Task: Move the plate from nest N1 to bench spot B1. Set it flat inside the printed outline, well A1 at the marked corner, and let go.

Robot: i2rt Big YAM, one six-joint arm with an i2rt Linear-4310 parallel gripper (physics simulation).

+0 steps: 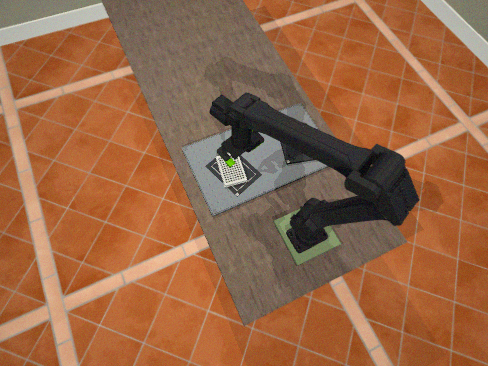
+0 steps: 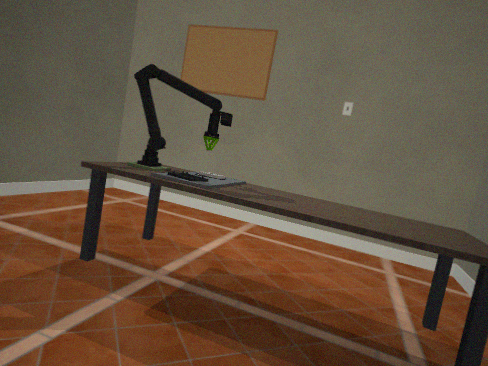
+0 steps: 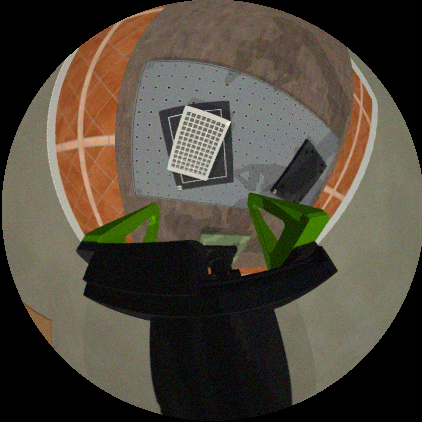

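Seen in the pictures: gripper, fingertip midpoint: [image 1: 240, 157] [image 2: 209, 150] [image 3: 202, 202]; arm's base at its link origin: [image 1: 306, 235] [image 2: 149, 164] [image 3: 217, 252].
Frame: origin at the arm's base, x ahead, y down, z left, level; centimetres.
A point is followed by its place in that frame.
Observation:
The white plate [image 1: 233, 171] {x 32.8, y -0.1, z 11.3 cm} [image 2: 214, 175] {x 37.2, y -1.1, z 6.9 cm} [image 3: 199, 142] {x 34.3, y -0.1, z 11.1 cm} lies on the dark pad of spot B1 [image 1: 254, 174] {x 28.4, y 0.2, z 4.9 cm} [image 3: 166, 120] {x 37.9, y 0.2, z 17.8 cm}. It looks flat but is turned relative to the printed outline [image 3: 226, 160] {x 31.6, y 0.2, z 5.1 cm} and covers parts of its lines. A small white mark [image 1: 237, 194] {x 24.1, y 0.2, z 14.1 cm} [image 3: 180, 188] {x 23.9, y 0.2, z 13.9 cm} sits at one pad corner. Which plate corner is A1 cannot be told. Nest N1, a black block [image 1: 296, 155] {x 27.9, y -0.8, z -12.8 cm} [image 2: 187, 176] {x 34.3, y -0.8, z -19.8 cm} [image 3: 302, 170] {x 34.4, y -0.8, z -14.7 cm}, holds no plate. My gripper [image 1: 230, 162] [image 2: 210, 149] {x 30.2, y -14.2, z 10.3 cm} [image 3: 202, 202] {x 30.2, y -14.2, z 10.3 cm} is open and empty, pointing down well above the board, with green fingers wide apart.
The grey perforated board [image 1: 210, 201] {x 26.0, y 0.4, z 23.9 cm} [image 3: 150, 80] {x 46.0, y 0.4, z 22.1 cm} carries the pad and the nest. The arm's base stands on a green mat [image 1: 304, 258] {x -6.4, y -0.3, z 4.9 cm} [image 3: 240, 241] {x 6.2, y 0.3, z -6.7 cm} on the wooden table [image 1: 165, 60] {x 95.4, y 1.7, z 13.0 cm}. The table's long edge runs near the board's pad side.

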